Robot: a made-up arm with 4 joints.
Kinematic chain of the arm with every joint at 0, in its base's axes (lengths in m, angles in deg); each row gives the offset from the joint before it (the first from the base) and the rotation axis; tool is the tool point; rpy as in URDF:
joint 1: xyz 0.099 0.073 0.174 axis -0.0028 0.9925 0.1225
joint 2: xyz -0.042 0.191 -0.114 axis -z
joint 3: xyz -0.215 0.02 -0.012 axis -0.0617 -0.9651 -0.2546
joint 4: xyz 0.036 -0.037 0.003 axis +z
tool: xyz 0.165 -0.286 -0.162 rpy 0 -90 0
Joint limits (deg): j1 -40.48..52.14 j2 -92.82..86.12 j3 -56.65..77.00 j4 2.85..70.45
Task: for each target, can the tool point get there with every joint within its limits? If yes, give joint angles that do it. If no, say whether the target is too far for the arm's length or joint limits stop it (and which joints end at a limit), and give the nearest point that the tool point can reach.
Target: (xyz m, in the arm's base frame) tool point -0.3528 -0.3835 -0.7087
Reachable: no: too far | nearest point -0.1227 -0.0073 -0.2406 | short by 0.643 m
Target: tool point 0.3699 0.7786 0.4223
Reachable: no: joint limits stop it (at a limit: joint 1, joint 2) | nearest point 0.2604 0.3930 0.2287 | short by 0.445 m
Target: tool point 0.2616 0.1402 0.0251
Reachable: yes | joints 1.08 -26.79 23.26 33.05
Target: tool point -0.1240 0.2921 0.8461
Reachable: no: joint limits stop it (at a limit: joint 1, joint 3) | nearest point -0.1199 0.2731 0.5146 | short by 0.332 m
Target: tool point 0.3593 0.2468 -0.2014
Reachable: yes | joints -32.35 -60.20 -32.36 45.34
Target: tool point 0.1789 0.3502 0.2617
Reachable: yes | joints -20.02 -77.59 53.10 58.70
